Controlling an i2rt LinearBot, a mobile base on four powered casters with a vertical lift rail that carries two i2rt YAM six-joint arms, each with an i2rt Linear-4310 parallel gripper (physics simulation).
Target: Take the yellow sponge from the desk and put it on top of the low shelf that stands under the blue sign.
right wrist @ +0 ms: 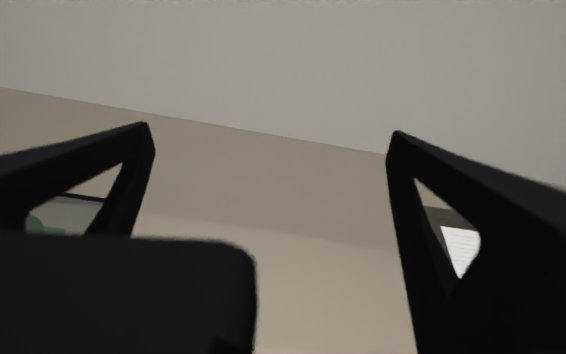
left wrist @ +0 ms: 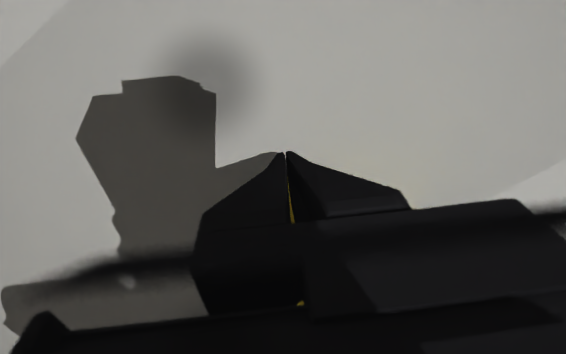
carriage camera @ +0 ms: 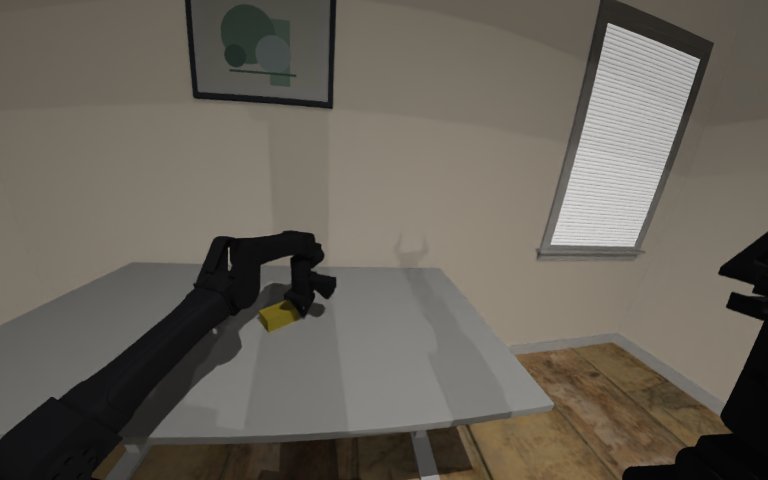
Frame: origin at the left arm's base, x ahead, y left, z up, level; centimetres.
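Seen in the pictures: left gripper, fingertip midpoint: (left wrist: 285, 163) (carriage camera: 303, 316); right gripper, fingertip midpoint: (right wrist: 269, 141).
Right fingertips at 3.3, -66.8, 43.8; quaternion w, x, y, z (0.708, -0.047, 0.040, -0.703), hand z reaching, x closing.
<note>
Pixels of each thing's top centre, then the offset from my right fingertips to it, as dx, dy, dz. "pt": a spot on its surface instead. Level surfaces: height alone.
- yellow sponge at its top centre: (carriage camera: 278, 309) +46.7, +64.4, -47.0
- grey desk at its surface level: dz -51.5
- window with blinds, surface spot: (carriage camera: 624, 139) pt +120.8, -100.5, +26.9
- Wooden floor at its surface level: dz -123.5
The yellow sponge (carriage camera: 277, 315) lies on the grey desk (carriage camera: 363, 356), left of the middle. My left gripper (carriage camera: 299, 309) points down at the sponge's right end, close to the desk top. In the left wrist view its fingers (left wrist: 285, 155) are shut tip to tip, and only a thin yellow sliver of the sponge (left wrist: 290, 205) shows through the slit between them. The sponge sits beside the fingers, not between them. My right gripper (right wrist: 269, 141) is open and empty, facing the wall and ceiling.
A framed picture (carriage camera: 260, 51) hangs on the wall behind the desk. A window with blinds (carriage camera: 624, 139) is at the right. Wooden floor (carriage camera: 606, 403) lies right of the desk's edge. A bit of my right arm (carriage camera: 666, 465) shows at the bottom right.
</note>
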